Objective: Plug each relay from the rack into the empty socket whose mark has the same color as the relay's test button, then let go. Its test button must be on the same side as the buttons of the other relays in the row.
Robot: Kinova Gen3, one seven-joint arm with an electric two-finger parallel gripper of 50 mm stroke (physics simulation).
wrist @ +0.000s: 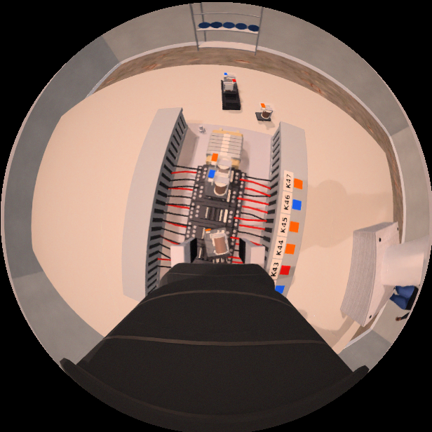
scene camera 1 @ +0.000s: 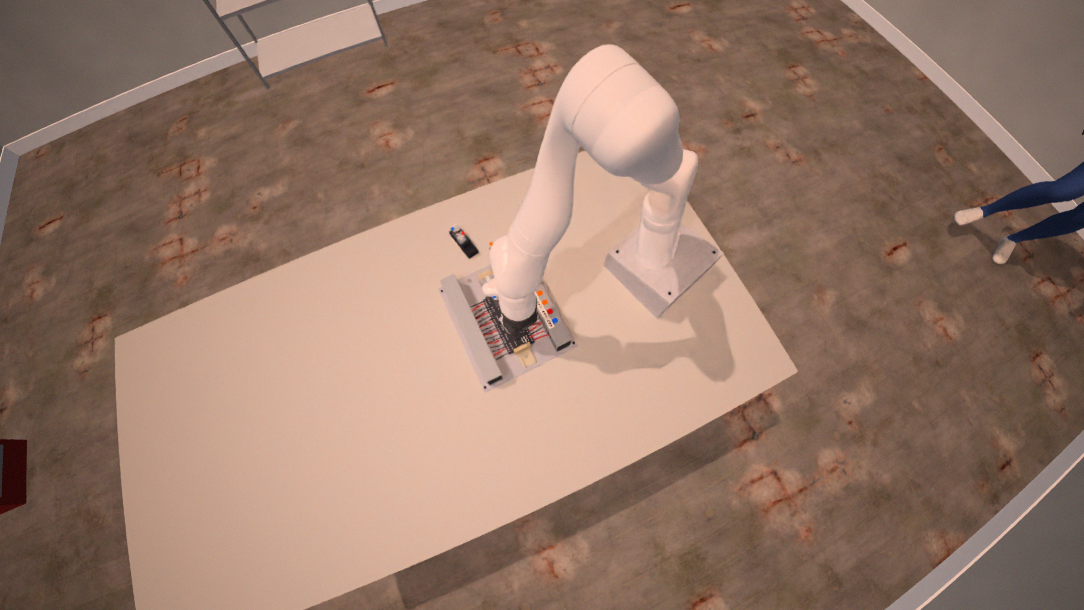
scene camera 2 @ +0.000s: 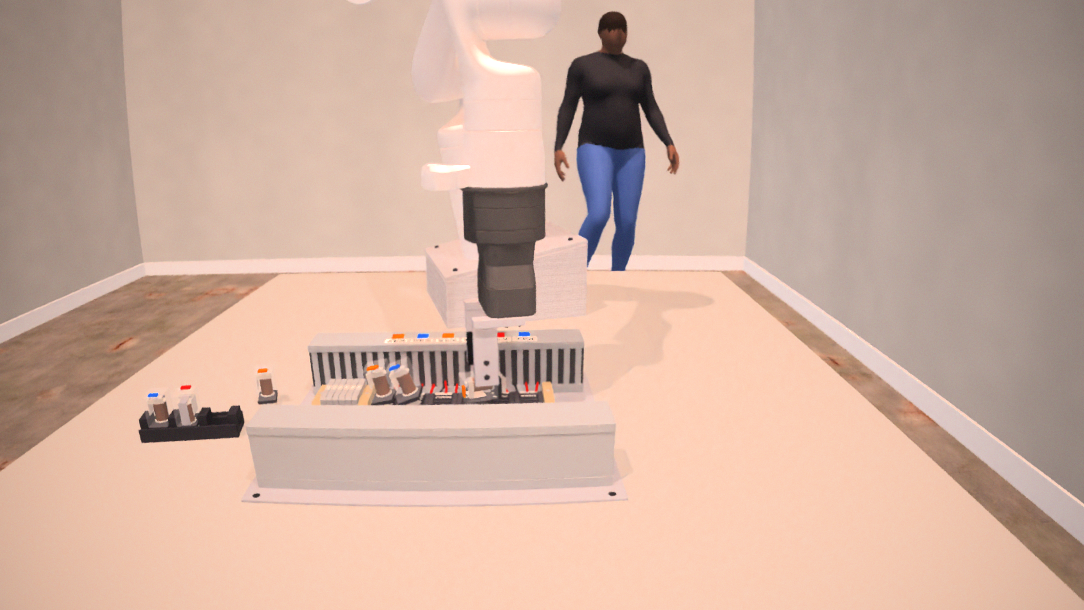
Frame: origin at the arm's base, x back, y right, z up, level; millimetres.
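Seen in the pictures: gripper, between the fingertips: (scene camera 2: 482, 373); arm's base, origin of its link: (scene camera 1: 652, 254).
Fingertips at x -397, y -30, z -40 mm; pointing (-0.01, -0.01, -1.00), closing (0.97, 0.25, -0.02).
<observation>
Offsets run from my fingertips to a thing's top centre.
My gripper (wrist: 217, 246) (scene camera 2: 485, 383) is open, its fingers on either side of a tilted relay (wrist: 219, 243) with an orange button, which lies askew on the socket row; its exact socket cannot be told. In the wrist view, an orange-button relay (wrist: 223, 163) and a blue-button relay (wrist: 220, 188) stand in the row by K47 and K46, buttons on the left. The black rack @[dx -55, dy +299, dz -31 mm] (wrist: 231, 106) (scene camera 2: 193, 433) (scene camera 1: 470, 251) holds a blue-button relay @[dx -64, dy +330, dz -6 mm] (scene camera 2: 159, 410) and a red-button relay @[dx -56, dy +300, dz -6 mm] (scene camera 2: 186, 409). Another orange-button relay @[dx +23, dy +245, dz -10 mm] (wrist: 265, 113) (scene camera 2: 265, 385) stands upright outside the rack.
A tall grey duct @[dx -113, dy +32, dz +9 mm] (wrist: 145, 200) (scene camera 2: 432, 455) runs along one side of the sockets. The opposite duct (wrist: 291, 150) (scene camera 2: 333, 340) bears colored marks: K47 orange, K46 blue, K45 and K44 orange, K43 red. Red and black wires flank the sockets. Pale terminal blocks (wrist: 225, 143) sit at the row's end.
</observation>
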